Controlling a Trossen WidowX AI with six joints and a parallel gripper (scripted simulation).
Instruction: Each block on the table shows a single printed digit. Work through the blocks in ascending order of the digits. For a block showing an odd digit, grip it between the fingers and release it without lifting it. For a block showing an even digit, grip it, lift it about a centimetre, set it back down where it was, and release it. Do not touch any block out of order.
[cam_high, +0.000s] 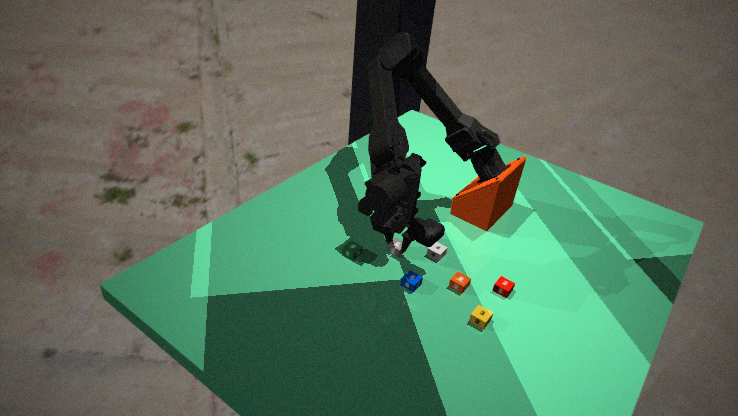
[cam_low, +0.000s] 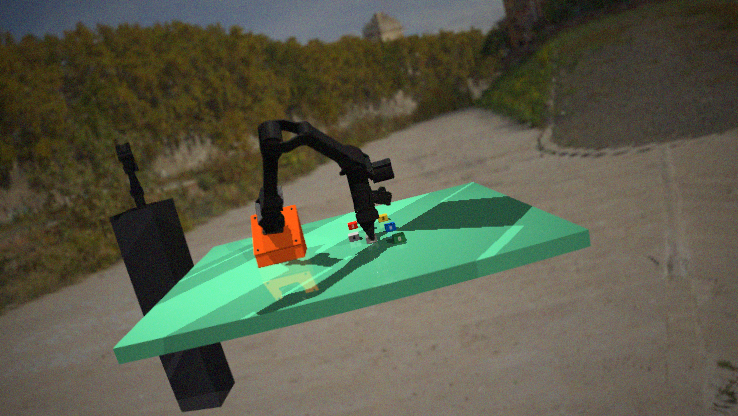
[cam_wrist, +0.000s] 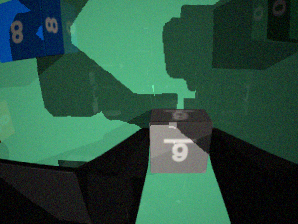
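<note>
My gripper tip is now 50 mm short of the blue block and 90 mm to the right of it. From my gripper tip the other things lie so: grey block (right at my gripper tip); green block (80 mm ahead, 60 mm to the right); white block (60 mm behind, 70 mm to the left).
</note>
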